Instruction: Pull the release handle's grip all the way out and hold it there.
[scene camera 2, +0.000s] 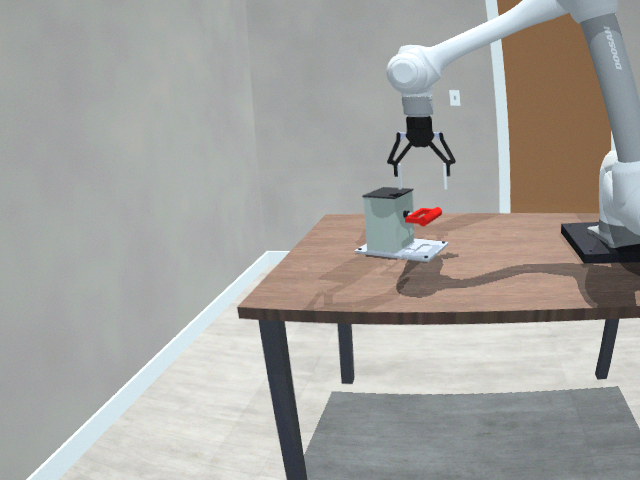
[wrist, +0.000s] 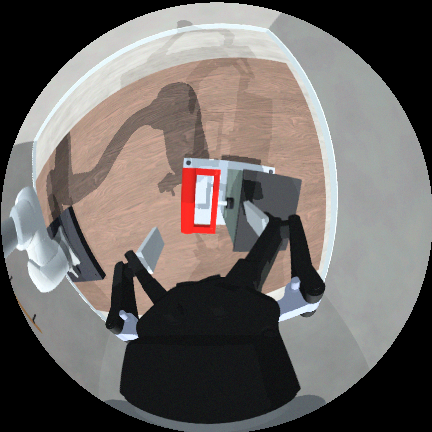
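The red release handle is a rectangular loop sticking out level from the side of a pale green box with a dark lid. A short light rod shows between the handle and the dark collar on the box in the wrist view. The box stands on a white base plate. My gripper is open and empty, pointing down above the handle and not touching it. One finger is above the lid's edge, the other beyond the handle's outer side.
The wooden table carries the box and the arm's black base. Arm shadows fall across the table top. A grey wall stands behind the table, with a brown door at the right.
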